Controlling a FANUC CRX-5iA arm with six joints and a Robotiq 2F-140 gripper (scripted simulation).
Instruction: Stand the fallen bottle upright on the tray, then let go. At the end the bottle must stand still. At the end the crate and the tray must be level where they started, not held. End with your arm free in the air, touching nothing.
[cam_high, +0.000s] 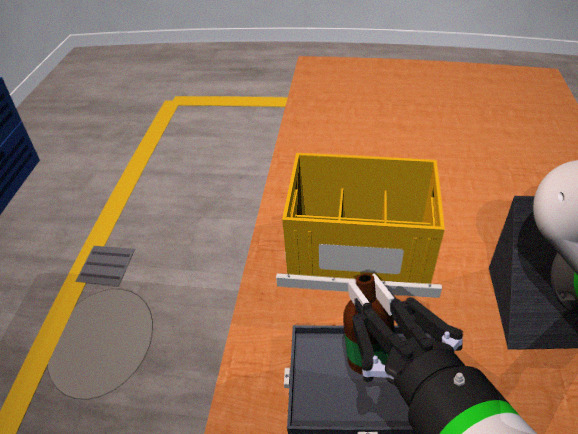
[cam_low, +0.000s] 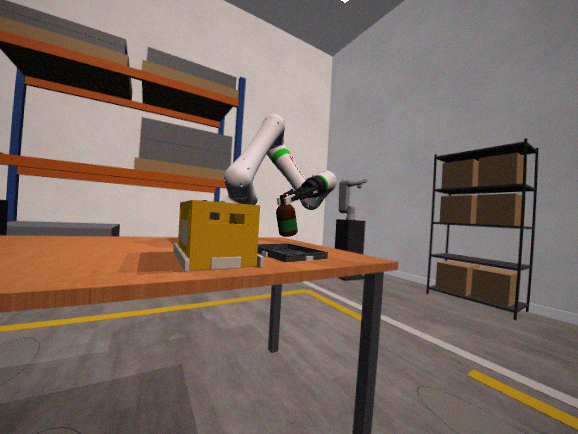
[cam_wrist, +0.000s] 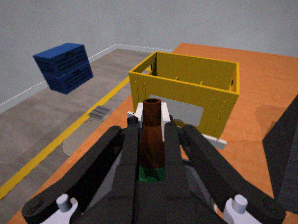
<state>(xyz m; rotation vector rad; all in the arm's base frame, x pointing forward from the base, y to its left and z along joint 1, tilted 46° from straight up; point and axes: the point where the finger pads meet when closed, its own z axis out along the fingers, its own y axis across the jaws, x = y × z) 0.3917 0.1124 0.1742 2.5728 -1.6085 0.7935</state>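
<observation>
Right now the bottle is 6 cm below my hand. The rest, counted from my hand: yellow crate: 26 cm to the right, 13 cm below, 5 cm ahead; tray: 20 cm below, 2 cm to the left, 1 cm behind.
</observation>
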